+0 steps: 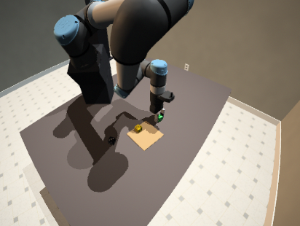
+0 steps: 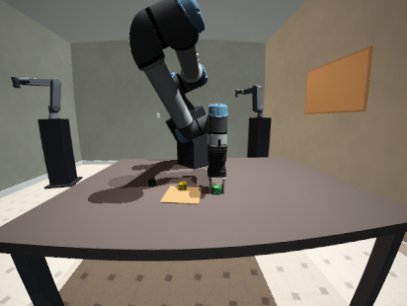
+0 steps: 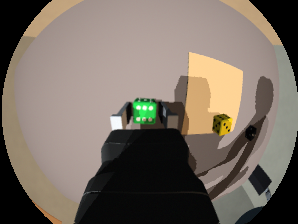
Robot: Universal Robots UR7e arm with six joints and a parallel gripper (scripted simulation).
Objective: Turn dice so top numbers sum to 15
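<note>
Right now the green die is right at my hand. Also, from my hand: black die: 25 cm to the right, 16 cm behind; then yellow die: 12 cm to the right, 7 cm behind; then tan mat: 13 cm to the right, 3 cm behind, 2 cm below.
</note>
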